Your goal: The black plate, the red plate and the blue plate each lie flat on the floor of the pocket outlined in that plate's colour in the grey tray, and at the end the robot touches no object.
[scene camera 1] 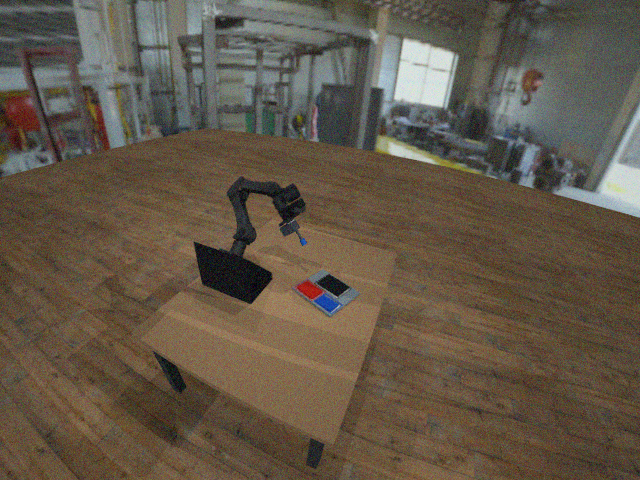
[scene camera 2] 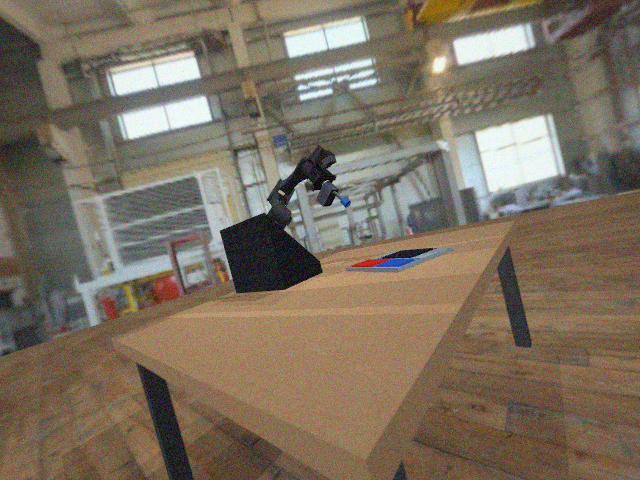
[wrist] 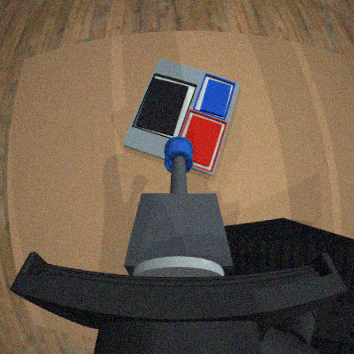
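Note:
The grey tray lies on the table. The black plate lies in the black-outlined pocket, the red plate in the red-outlined pocket and the blue plate in the blue-outlined pocket. All three look flat, with pale pocket floor showing beside them in the wrist view. My suction cup is blue, bears nothing and hangs in the air well above the table, apart from the tray and plates.
A black wedge-shaped block stands on the table beside the arm's base, to the left of the tray in both scene views.

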